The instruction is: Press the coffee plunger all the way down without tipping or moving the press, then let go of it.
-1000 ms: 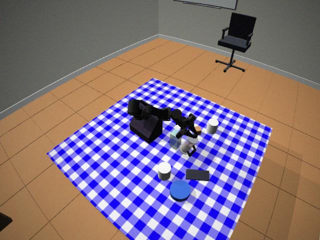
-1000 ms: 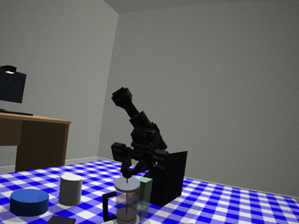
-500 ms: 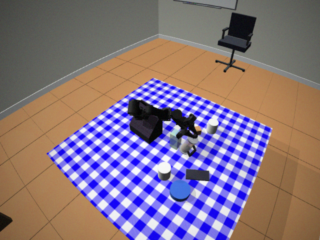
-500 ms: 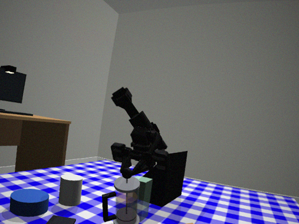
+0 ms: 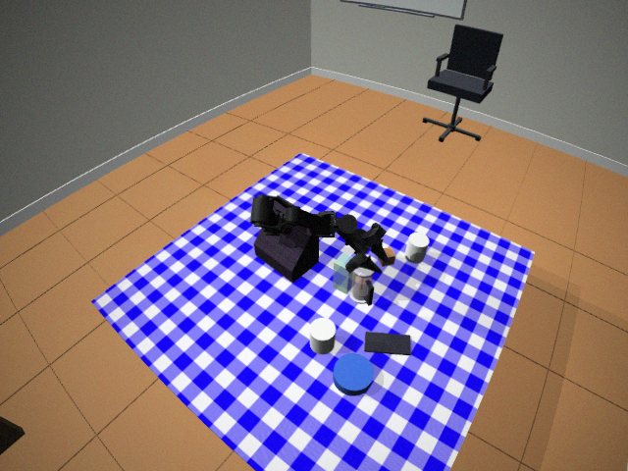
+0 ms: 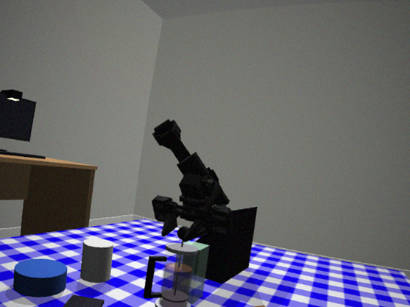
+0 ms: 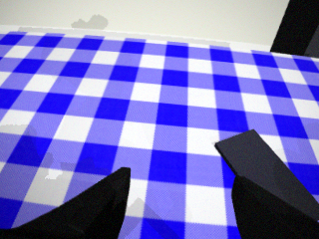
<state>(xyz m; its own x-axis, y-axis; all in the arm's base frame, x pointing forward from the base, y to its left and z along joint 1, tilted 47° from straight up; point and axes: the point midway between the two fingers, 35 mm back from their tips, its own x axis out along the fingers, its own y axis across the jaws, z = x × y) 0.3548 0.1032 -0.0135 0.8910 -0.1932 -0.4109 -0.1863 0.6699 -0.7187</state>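
My gripper tip is now 90 mm above the glass coffee press, 50 mm past it and 30 mm to the left of it. From my gripper tip the other things lie so: black flat slab: 180 mm below, 130 mm ahead, 110 mm to the right; brown cube: 170 mm to the left, 160 mm below, 100 mm behind; pale green block: 130 mm behind, 110 mm below, 40 mm to the right.
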